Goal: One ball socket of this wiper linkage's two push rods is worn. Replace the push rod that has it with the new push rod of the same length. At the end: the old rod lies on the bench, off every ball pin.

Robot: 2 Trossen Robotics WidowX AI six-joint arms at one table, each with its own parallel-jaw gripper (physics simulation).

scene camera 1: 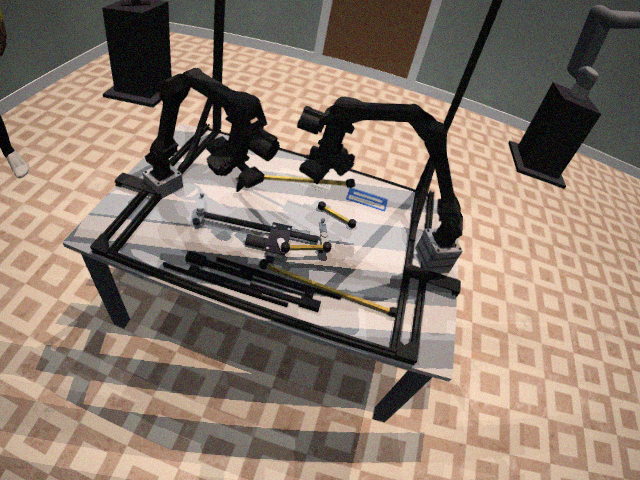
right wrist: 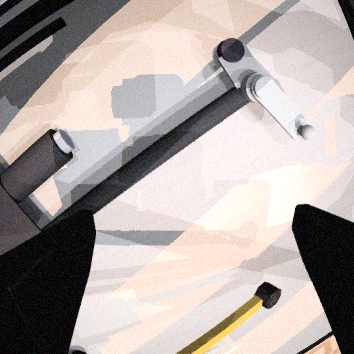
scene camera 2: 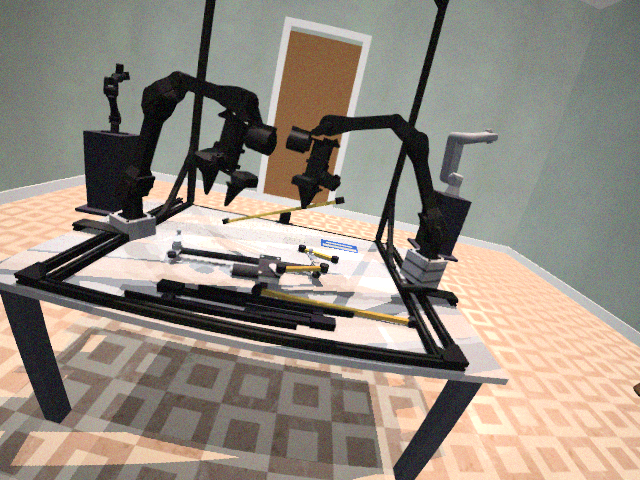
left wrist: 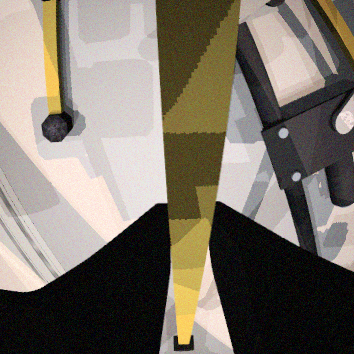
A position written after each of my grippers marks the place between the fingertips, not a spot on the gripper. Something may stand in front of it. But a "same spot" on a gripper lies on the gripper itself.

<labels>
my left gripper: scene camera 1 317, 182; scene camera 2 304, 209; left wrist 187, 215; not seen in the right wrist view (out of frame)
my right gripper: scene camera 1; right wrist; scene camera 2 215, 200; not seen in the left wrist view (out of frame)
wiper linkage: scene camera 1 279, 233; right wrist; scene camera 2; left wrist 301, 137
same spot on wiper linkage: [right wrist: 48, 153] = [scene camera 2: 237, 264]
same spot on my right gripper: [right wrist: 51, 268] = [scene camera 1: 237, 185]
</labels>
